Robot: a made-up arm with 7 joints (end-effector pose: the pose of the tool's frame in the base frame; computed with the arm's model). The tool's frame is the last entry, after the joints. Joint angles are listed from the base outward.
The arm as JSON. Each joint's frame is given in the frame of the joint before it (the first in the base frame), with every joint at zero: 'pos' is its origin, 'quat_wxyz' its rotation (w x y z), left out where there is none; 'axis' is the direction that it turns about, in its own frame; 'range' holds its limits. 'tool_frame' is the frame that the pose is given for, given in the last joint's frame.
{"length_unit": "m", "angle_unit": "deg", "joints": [
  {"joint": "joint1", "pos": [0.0, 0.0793, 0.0], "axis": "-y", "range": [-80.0, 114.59]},
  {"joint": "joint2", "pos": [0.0, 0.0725, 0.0], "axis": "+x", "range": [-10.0, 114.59]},
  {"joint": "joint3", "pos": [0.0, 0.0, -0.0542], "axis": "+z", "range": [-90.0, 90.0]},
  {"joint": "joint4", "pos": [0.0, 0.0, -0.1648], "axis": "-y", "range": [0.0, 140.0]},
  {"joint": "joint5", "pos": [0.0, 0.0, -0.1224], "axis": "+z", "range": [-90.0, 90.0]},
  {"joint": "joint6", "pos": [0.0, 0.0, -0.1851], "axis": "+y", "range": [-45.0, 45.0]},
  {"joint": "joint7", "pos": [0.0, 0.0, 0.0], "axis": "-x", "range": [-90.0, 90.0]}
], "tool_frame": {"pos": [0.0, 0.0, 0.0]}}
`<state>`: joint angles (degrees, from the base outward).
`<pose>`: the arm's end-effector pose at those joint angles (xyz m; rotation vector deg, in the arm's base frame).
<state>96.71 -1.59 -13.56 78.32 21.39 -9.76 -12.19</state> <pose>0.2431 0.0734 0.3234 33.95 176.70 -1.97</pose>
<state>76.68 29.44 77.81 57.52 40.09 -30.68 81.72</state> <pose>0.2169 0.5614 0.0049 -29.24 153.65 -7.88</pose>
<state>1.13 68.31 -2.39 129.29 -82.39 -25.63 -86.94</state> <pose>0.2381 0.1707 -0.0135 -36.82 112.16 39.64</pose>
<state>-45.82 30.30 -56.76 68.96 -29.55 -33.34 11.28</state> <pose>-0.1812 0.1107 -0.3954 -63.32 -34.30 -76.32</pose>
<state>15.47 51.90 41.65 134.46 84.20 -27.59 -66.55</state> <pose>0.1280 0.2447 0.1522 -38.09 -143.09 85.26</pose>
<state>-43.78 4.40 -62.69 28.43 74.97 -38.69 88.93</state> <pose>-0.2960 0.0597 -0.4060 -96.51 -23.07 14.30</pose>
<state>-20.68 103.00 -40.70 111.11 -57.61 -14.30 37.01</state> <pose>0.1477 0.2994 -0.2245 4.30 24.88 -159.43</pose>
